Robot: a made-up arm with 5 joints. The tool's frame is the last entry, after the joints. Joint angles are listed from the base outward.
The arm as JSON. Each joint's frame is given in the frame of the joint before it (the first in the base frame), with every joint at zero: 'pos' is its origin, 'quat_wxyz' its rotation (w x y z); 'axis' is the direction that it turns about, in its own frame. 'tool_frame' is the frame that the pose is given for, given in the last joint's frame.
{
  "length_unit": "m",
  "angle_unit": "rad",
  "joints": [
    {
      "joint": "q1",
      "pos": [
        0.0,
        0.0,
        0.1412
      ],
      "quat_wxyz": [
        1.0,
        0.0,
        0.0,
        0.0
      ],
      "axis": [
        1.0,
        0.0,
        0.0
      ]
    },
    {
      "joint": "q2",
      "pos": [
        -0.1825,
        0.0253,
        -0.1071
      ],
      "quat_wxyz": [
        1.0,
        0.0,
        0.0,
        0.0
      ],
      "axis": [
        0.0,
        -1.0,
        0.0
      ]
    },
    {
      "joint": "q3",
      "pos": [
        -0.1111,
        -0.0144,
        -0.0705
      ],
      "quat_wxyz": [
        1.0,
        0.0,
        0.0,
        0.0
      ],
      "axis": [
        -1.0,
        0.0,
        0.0
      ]
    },
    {
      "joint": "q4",
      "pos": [
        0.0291,
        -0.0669,
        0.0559
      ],
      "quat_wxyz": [
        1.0,
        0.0,
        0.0,
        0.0
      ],
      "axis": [
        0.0,
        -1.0,
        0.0
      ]
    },
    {
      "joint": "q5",
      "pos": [
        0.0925,
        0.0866,
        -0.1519
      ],
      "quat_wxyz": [
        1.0,
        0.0,
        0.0,
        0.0
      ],
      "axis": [
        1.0,
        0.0,
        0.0
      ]
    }
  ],
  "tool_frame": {
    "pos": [
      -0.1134,
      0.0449,
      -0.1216
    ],
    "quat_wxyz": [
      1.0,
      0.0,
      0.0,
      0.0
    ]
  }
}
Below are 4 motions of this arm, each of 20 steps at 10 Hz.
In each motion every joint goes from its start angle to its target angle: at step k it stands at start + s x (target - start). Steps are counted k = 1, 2, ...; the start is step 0. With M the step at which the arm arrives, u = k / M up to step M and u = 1 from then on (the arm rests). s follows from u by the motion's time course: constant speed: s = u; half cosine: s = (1 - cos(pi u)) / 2; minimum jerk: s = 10 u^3 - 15 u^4 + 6 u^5.
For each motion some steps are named. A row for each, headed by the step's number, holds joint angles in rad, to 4 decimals.
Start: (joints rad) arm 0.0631 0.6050 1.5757 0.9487 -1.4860
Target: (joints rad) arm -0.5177 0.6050 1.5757 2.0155 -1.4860
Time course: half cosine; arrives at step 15
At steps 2, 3, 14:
2: 0.0380 0.6050 1.5757 0.9948 -1.4860
3: 0.0076 0.6050 1.5757 1.0506 -1.4860
14: -0.5114 0.6050 1.5757 2.0038 -1.4860

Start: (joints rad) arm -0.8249 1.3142 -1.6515 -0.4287 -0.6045
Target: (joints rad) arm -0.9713 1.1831 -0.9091 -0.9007 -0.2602
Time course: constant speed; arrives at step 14
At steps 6, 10, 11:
6: -0.8876 1.2580 -1.3333 -0.6310 -0.4569
10: -0.9295 1.2206 -1.1212 -0.7658 -0.3586
11: -0.9399 1.2112 -1.0682 -0.7996 -0.3340

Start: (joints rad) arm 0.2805 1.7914 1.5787 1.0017 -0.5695
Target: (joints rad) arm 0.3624 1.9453 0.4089 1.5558 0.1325
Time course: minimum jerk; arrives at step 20
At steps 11, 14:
11: 0.3291 1.8827 0.8849 1.3304 -0.1531
14: 0.3490 1.9202 0.5997 1.4654 0.0180

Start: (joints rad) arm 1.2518 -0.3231 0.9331 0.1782 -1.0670
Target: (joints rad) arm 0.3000 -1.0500 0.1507 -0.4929 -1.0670
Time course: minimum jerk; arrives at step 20
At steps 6, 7, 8, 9, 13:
6: 1.0966 -0.4416 0.8055 0.0688 -1.0670
7: 1.0280 -0.4940 0.7491 0.0204 -1.0670
8: 0.9497 -0.5538 0.6847 -0.0348 -1.0670
9: 0.8645 -0.6189 0.6148 -0.0949 -1.0670
13: 0.5238 -0.8791 0.3347 -0.3351 -1.0670

